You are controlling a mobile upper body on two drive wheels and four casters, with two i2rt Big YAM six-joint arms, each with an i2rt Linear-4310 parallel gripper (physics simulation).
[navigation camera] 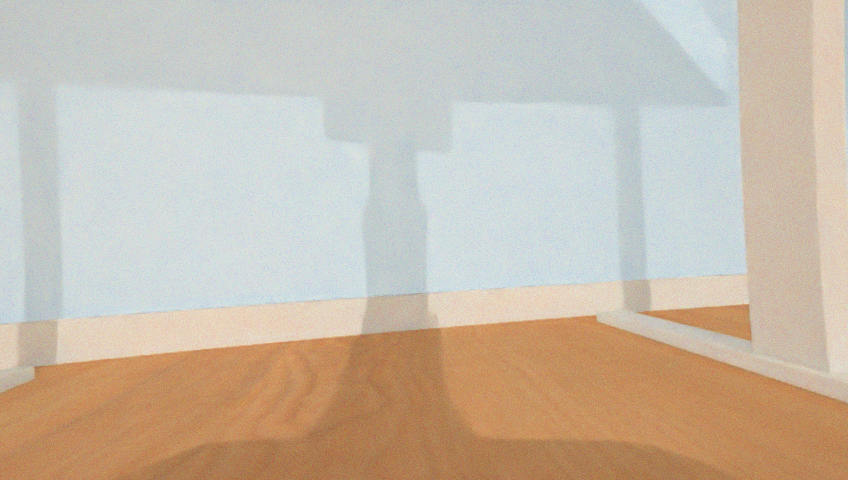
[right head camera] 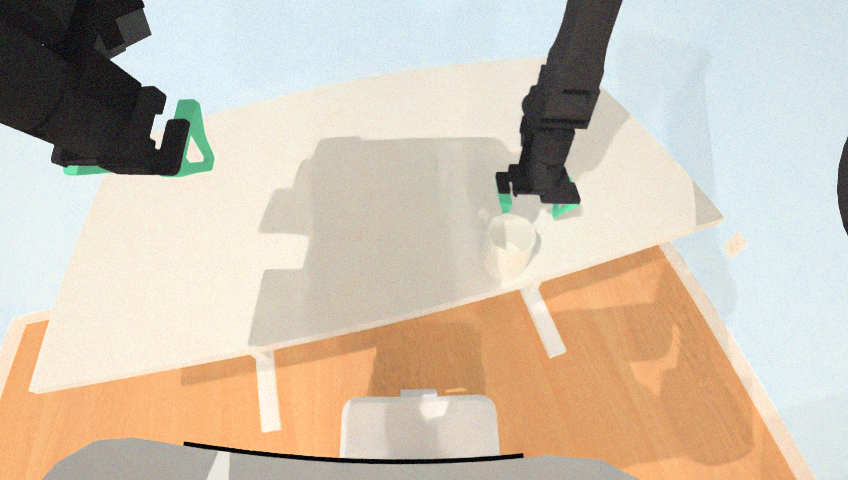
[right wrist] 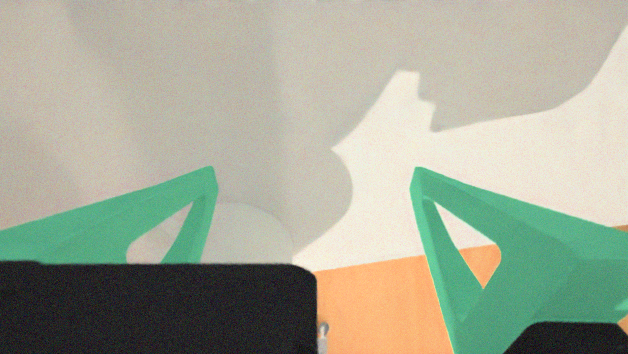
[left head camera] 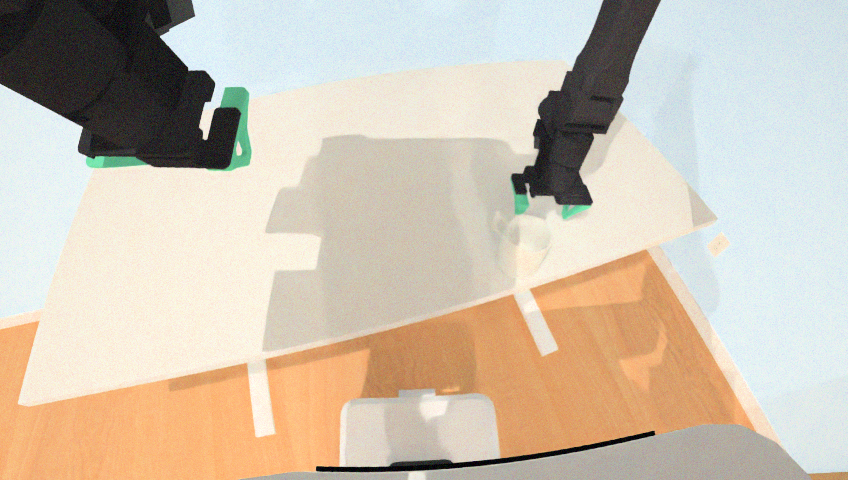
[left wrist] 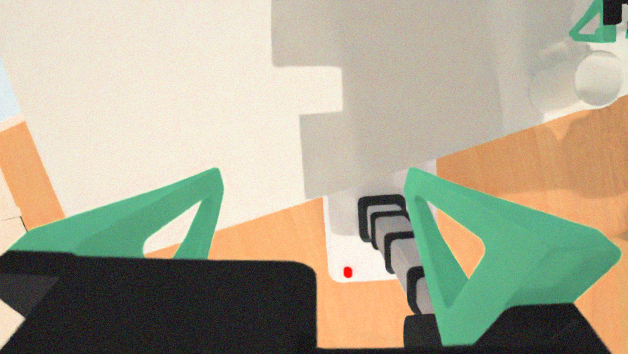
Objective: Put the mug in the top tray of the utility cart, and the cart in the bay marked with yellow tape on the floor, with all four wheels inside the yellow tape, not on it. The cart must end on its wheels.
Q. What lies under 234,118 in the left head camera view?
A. The left gripper.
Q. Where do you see a cream mug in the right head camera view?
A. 509,238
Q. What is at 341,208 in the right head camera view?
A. A cream table.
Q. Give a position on a cream table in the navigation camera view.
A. At 785,62
